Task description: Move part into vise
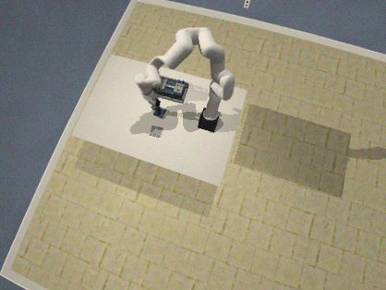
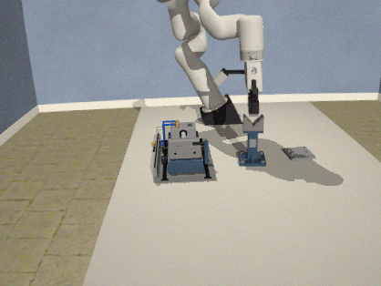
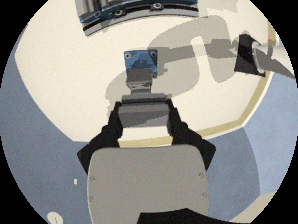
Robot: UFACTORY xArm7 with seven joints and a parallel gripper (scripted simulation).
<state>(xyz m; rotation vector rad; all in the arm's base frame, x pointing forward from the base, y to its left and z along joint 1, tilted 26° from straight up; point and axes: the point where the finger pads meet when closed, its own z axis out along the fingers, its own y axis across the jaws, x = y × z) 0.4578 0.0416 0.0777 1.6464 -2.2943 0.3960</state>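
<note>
My gripper is now 10 mm to the left of the part and 10 mm above it. Round my hand: V-block post (140 mm below); air cylinder (150 mm behind, 210 mm to the right, 120 mm below); infeed plate (10 mm ahead, 180 mm to the left, 190 mm below).
</note>
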